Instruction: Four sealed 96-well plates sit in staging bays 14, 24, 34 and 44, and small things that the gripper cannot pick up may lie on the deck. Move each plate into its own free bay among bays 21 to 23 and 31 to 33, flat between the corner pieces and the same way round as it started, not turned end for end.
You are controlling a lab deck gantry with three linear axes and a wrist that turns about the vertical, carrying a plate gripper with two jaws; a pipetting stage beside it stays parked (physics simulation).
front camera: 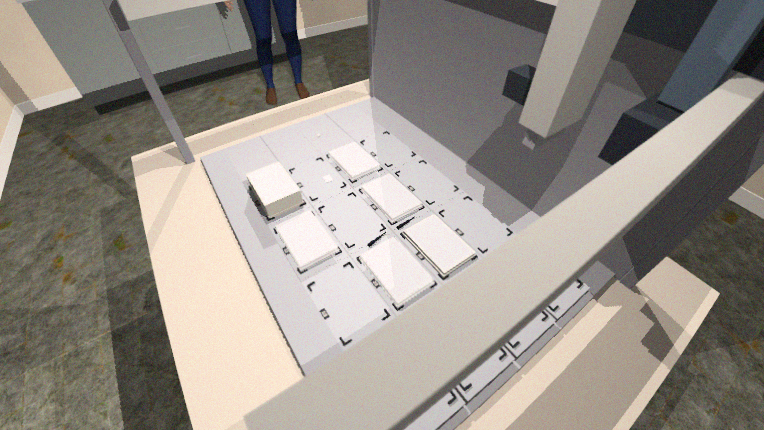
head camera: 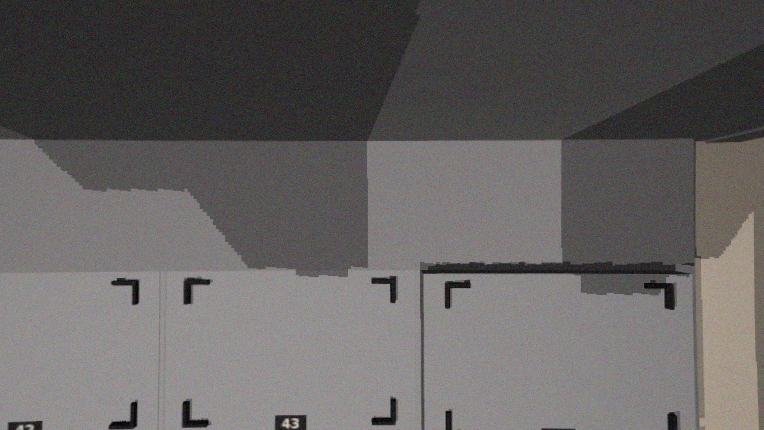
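Where they show: robot's base at its link origin: [front camera: 250, 187].
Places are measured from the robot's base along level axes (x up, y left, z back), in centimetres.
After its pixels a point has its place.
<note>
White plates stand in the front view in bay 31 [front camera: 354, 159] {y 25.6, x 1.4, z -7.1 cm}, bay 32 [front camera: 392, 196] {y 25.6, x 1.4, z -23.6 cm}, bay 33 [front camera: 439, 244] {y 25.2, x 1.4, z -39.9 cm} and bay 23 [front camera: 396, 271] {y 14.5, x 1.4, z -40.0 cm}. Each looks flat between its corner pieces; which way round they lie is too small to tell. Bay 22 [front camera: 348, 216] {y 14.8, x 0.0, z -22.0 cm} is bare; bay 21 [front camera: 310, 173] {y 14.4, x 0.0, z -3.9 cm} holds a small white piece [front camera: 327, 178] {y 17.0, x 0.1, z -8.2 cm}. Staging bay 44 [head camera: 558, 347] {y 37.1, x 1.5, z -55.7 cm} is bare where it shows. The beam covers much of the staging column in the front view; its visible strips are bare. My gripper's dark body is at the upper right there, but its jaws are hidden.
A tall white block [front camera: 283, 194] {y 4.8, x 4.2, z -11.8 cm} stands in bay 11 and another white plate [front camera: 307, 240] {y 4.1, x 1.4, z -24.1 cm} in bay 12. Two thin dark tools [front camera: 376, 238] {y 16.2, x 0.5, z -30.9 cm} [front camera: 405, 223] {y 23.6, x 0.4, z -31.0 cm} lie between columns 2 and 3. A beige beam [front camera: 507, 272] {y 2.9, x 40.0, z -61.8 cm} crosses the front; a grey wall [front camera: 438, 106] {y 49.9, x 10.2, z -10.3 cm} stands behind.
</note>
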